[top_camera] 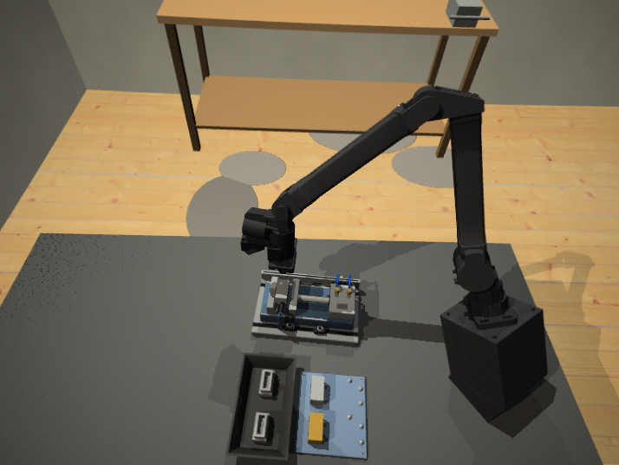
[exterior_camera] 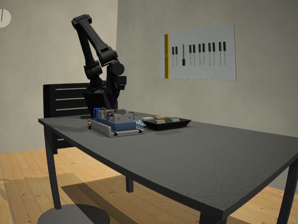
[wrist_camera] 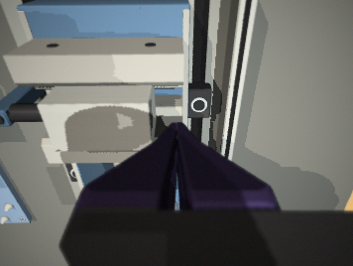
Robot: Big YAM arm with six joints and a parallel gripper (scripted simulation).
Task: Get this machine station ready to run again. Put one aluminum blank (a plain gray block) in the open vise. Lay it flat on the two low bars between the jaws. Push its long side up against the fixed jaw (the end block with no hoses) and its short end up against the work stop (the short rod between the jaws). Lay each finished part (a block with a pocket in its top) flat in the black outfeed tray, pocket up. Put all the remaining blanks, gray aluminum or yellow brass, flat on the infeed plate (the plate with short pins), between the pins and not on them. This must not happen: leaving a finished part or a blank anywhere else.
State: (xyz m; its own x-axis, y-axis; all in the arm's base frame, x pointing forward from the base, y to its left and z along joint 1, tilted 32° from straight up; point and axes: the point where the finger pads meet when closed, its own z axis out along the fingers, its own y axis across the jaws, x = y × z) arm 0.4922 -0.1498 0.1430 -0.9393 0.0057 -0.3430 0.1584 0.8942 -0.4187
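Now: the gray aluminum blank 5 cm to the left of my hand and 4 cm below it. From my hand the other things lie so: moving jaw (3 cm behind, 5 cm to the left, 6 cm below); then fixed jaw (3 cm ahead, 4 cm to the left, 6 cm below); then work stop rod (1 cm ahead, 9 cm to the left, 4 cm below).
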